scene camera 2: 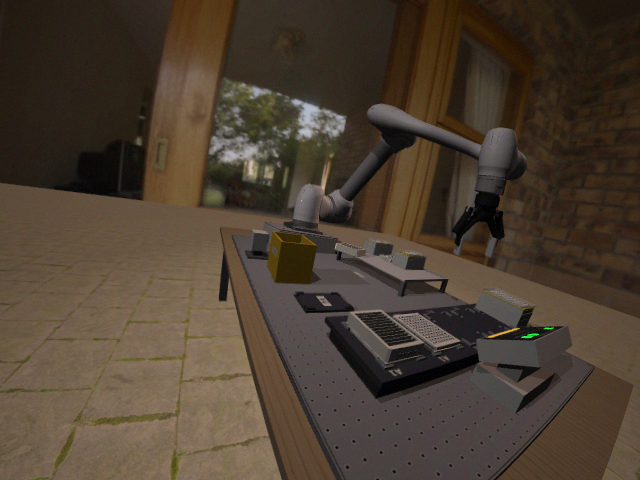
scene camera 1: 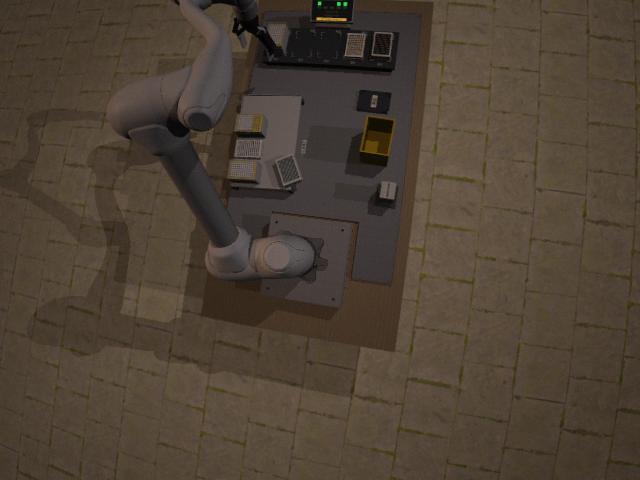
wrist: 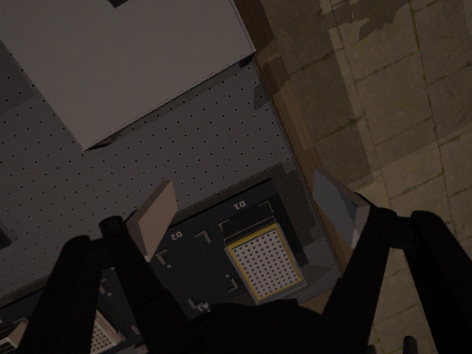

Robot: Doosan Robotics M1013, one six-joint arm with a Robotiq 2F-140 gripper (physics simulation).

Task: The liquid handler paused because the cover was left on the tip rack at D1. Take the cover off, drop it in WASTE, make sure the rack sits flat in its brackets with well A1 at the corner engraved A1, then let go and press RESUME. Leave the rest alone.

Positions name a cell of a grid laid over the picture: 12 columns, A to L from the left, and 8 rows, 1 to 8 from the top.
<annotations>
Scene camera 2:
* my gripper: I5
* yellow waste bin: F5
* grey platform: H5
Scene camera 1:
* my gripper: E1
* grey platform: F2
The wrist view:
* my gripper: G5
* grey platform: C2
</annotations>
